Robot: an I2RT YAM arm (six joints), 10 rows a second.
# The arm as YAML. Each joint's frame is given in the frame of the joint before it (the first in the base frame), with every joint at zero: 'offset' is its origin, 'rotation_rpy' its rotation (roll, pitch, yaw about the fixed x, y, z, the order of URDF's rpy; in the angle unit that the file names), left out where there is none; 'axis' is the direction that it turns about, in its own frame. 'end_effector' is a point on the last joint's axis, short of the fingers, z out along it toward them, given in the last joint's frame.
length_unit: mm
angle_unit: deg
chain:
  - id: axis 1
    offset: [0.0, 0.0, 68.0]
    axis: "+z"
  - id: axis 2
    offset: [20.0, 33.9, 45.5]
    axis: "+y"
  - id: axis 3
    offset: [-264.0, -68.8, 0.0]
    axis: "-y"
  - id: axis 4
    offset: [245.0, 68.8, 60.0]
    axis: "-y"
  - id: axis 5
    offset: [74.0, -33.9, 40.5]
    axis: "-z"
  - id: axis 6
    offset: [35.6, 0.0, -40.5]
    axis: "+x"
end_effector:
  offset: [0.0, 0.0, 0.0]
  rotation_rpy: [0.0, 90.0, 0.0]
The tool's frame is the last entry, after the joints.
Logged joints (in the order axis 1, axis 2, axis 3, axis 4, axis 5, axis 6), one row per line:
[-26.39 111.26 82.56 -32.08 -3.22 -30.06]
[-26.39 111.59 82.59 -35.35 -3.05 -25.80]
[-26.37 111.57 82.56 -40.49 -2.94 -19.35]
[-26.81 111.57 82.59 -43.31 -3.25 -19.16]
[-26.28 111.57 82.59 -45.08 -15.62 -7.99]
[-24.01 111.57 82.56 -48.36 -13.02 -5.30]
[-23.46 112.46 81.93 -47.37 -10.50 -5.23]
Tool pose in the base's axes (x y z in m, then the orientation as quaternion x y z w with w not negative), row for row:
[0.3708 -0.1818 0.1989 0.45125 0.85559 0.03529 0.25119]
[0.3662 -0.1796 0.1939 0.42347 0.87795 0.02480 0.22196]
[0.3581 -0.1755 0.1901 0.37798 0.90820 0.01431 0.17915]
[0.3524 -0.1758 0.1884 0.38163 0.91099 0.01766 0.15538]
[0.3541 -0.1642 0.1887 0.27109 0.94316 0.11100 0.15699]
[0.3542 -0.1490 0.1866 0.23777 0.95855 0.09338 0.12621]
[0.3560 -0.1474 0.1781 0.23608 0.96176 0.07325 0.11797]
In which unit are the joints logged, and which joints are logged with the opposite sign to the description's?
The joints are logged in degrees. Opposite sign: axis 6.
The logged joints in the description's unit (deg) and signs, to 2 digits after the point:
[-26.39 111.26 82.56 -32.08 -3.22 30.06]
[-26.39 111.59 82.59 -35.35 -3.05 25.80]
[-26.37 111.57 82.56 -40.49 -2.94 19.35]
[-26.81 111.57 82.59 -43.31 -3.25 19.16]
[-26.28 111.57 82.59 -45.08 -15.62 7.99]
[-24.01 111.57 82.56 -48.36 -13.02 5.30]
[-23.46 112.46 81.93 -47.37 -10.50 5.23]

